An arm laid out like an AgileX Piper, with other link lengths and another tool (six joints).
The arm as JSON. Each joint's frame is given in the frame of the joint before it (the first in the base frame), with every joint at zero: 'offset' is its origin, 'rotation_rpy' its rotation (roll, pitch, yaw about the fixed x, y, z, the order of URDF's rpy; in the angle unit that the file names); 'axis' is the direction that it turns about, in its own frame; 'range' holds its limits. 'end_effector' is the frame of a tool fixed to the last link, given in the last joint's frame.
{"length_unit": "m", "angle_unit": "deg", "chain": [
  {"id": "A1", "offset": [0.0, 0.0, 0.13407], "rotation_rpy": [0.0, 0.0, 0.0], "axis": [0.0, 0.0, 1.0], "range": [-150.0, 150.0]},
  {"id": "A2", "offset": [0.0, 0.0, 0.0], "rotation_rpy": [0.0, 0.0, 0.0], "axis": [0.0, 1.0, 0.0], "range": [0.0, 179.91]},
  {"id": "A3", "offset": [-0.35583, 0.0, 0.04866], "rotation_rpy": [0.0, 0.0, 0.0], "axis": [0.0, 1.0, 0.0], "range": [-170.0, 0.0]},
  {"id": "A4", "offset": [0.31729, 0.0, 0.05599], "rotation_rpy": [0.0, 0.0, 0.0], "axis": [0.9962, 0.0, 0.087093], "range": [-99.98, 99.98]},
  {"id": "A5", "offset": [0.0, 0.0, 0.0], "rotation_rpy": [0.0, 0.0, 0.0], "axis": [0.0, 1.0, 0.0], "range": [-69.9, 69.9]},
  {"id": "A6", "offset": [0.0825, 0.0, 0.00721], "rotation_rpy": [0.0, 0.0, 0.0], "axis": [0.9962, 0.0, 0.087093], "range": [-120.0, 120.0]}
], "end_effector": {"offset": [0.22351, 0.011, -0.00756], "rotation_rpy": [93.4, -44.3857, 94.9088]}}
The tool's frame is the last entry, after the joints.
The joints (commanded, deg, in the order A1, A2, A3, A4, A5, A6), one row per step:
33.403, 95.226, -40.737, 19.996, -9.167, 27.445
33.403, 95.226, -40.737, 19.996, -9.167, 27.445
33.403, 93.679, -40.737, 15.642, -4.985, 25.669
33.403, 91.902, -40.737, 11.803, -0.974, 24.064
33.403, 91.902, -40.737, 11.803, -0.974, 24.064
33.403, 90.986, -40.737, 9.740, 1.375, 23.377
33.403, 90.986, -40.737, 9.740, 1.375, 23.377
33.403, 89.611, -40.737, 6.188, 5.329, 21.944
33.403, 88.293, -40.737, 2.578, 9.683, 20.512
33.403, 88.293, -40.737, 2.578, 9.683, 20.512
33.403, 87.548, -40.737, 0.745, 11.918, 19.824
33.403, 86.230, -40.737, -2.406, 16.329, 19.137
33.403, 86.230, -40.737, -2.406, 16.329, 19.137
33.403, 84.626, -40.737, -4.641, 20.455, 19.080
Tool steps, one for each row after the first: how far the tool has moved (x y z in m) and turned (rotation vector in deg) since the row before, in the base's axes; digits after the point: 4 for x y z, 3 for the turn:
0.0000, 0.0000, 0.0000, 0.000, 0.000, 0.000
-0.0164, -0.0009, -0.0021, -4.074, 0.313, 5.302
-0.0145, -0.0039, 0.0005, -3.741, 0.099, 4.575
0.0000, 0.0000, 0.0000, 0.000, 0.000, 0.000
-0.0082, -0.0036, -0.0007, -2.105, 0.279, 2.276
0.0000, 0.0000, 0.0000, 0.000, 0.000, 0.000
-0.0134, -0.0085, -0.0027, -3.986, 0.403, 3.945
-0.0139, -0.0121, -0.0040, -4.419, 0.692, 3.821
0.0000, 0.0000, 0.0000, 0.000, 0.000, 0.000
-0.0066, -0.0072, -0.0012, -2.261, 0.289, 1.828
-0.0125, -0.0153, -0.0026, -4.046, 1.041, 2.589
0.0000, 0.0000, 0.0000, 0.000, 0.000, 0.000
-0.0110, -0.0143, 0.0014, -2.980, 1.048, 1.280

